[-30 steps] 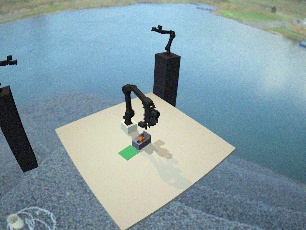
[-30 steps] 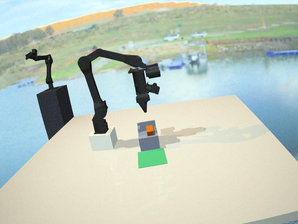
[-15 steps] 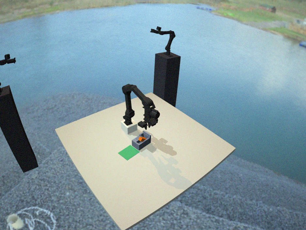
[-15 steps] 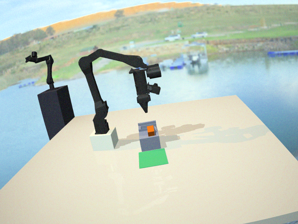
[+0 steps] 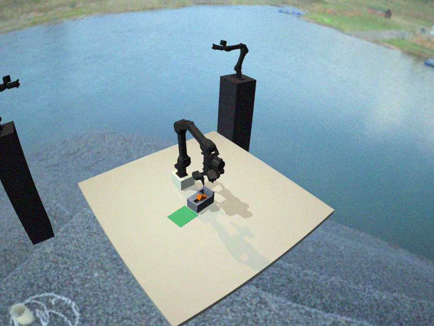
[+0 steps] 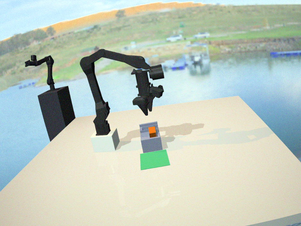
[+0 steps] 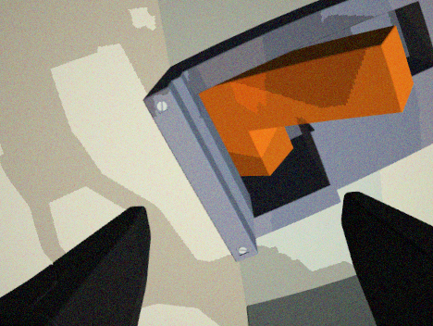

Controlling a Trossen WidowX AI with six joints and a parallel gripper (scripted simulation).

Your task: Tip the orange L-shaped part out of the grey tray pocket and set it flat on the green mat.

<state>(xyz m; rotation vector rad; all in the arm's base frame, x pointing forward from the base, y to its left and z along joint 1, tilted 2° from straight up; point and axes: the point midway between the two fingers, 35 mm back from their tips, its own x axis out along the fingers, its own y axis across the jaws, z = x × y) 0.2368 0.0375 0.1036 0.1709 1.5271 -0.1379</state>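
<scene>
My gripper tip is 1 cm past the orange L-shaped part, 3 cm to the left of it and 10 cm above it. The rest, counted from my gripper tip: green mat 3 cm ahead, 20 cm to the right, 16 cm below.
</scene>
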